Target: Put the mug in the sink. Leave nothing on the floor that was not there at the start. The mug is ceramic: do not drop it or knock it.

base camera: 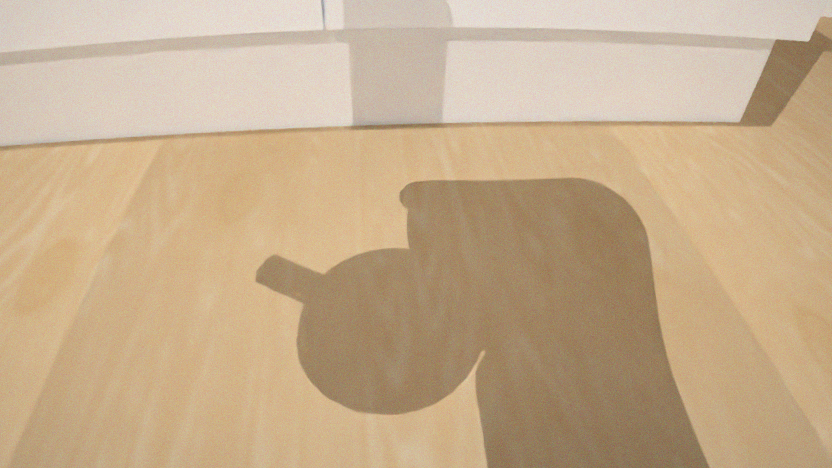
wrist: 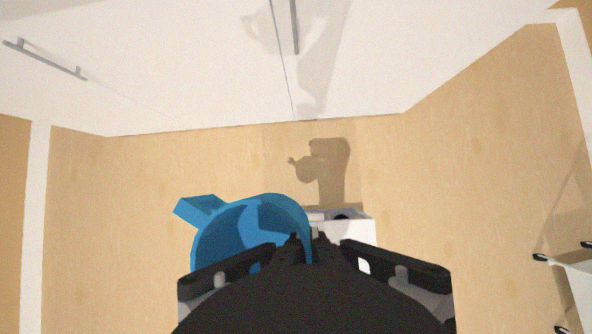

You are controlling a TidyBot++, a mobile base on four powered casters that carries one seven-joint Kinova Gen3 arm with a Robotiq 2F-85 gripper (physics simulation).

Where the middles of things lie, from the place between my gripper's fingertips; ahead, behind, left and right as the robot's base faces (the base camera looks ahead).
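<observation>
Taking the blue mug (wrist: 225, 229) as my reference, I find my gripper 1 cm below it and 5 cm to the right of it.
</observation>
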